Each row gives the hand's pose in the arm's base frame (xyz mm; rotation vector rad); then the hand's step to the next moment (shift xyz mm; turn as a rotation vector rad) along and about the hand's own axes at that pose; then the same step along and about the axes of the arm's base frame.
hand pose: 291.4 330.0 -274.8 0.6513 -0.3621 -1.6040
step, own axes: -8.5 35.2 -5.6 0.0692 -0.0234 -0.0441
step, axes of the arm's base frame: 31.8 3.9 17.8 0.0054 -0.0582 -0.0621
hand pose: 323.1 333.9 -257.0 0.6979 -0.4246 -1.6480
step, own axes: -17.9 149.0 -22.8 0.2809 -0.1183 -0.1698
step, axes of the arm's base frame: 128.6 -9.7 80.1 -0.0016 -0.2327 -0.2600
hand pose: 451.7 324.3 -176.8 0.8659 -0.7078 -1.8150
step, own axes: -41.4 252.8 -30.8 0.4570 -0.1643 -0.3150
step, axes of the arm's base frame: 166.5 -56.2 188.9 0.0433 -0.3922 -0.4235
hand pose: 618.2 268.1 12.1 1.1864 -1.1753 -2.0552
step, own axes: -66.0 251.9 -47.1 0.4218 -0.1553 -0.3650
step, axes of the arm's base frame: 72.3 -100.1 234.0 0.1041 -0.3925 -0.4127
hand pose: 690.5 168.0 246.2 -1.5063 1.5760 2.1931
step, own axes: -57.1 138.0 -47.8 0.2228 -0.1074 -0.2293
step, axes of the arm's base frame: -11.5 -75.5 136.9 0.0928 -0.2224 -0.2360
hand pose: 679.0 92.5 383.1 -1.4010 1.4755 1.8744
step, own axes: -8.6 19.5 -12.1 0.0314 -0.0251 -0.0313
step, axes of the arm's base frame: -5.6 -15.8 17.9 0.0203 -0.0266 -0.0384
